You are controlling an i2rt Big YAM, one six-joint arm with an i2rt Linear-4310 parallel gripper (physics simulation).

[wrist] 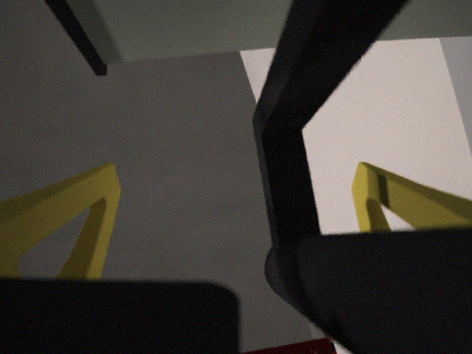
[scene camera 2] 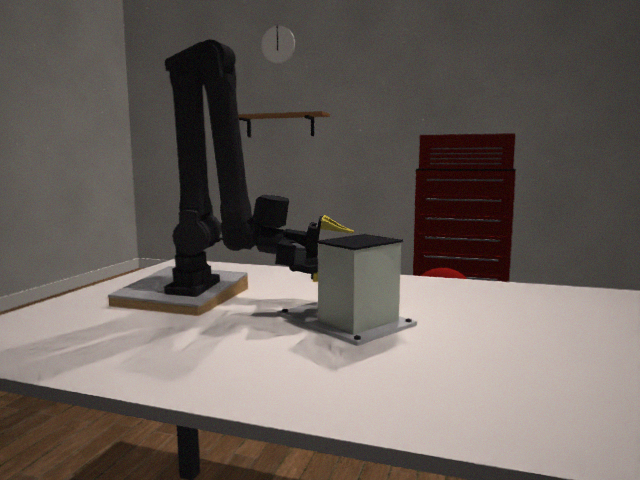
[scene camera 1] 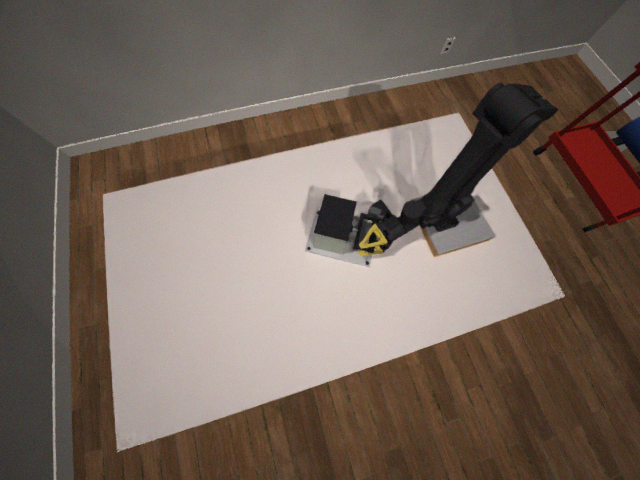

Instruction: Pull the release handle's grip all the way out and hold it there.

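The release handle's grip is a black open frame on the side of a pale green box with a black lid, facing the arm. In scene camera 2 the grip is hard to make out among the dark arm parts. My gripper is open at the grip, with its yellow fingers one above the other. In the wrist view, part of the black frame stands between the two fingertips, nearer the right one, and runs down behind the dark gripper body. The lower finger is mostly hidden in scene camera 2.
The box stands on a grey plate with dark bolts, on the white table. The arm's base stands on a grey-topped wooden board. A red cart and a red tool cabinet stand beyond the table.
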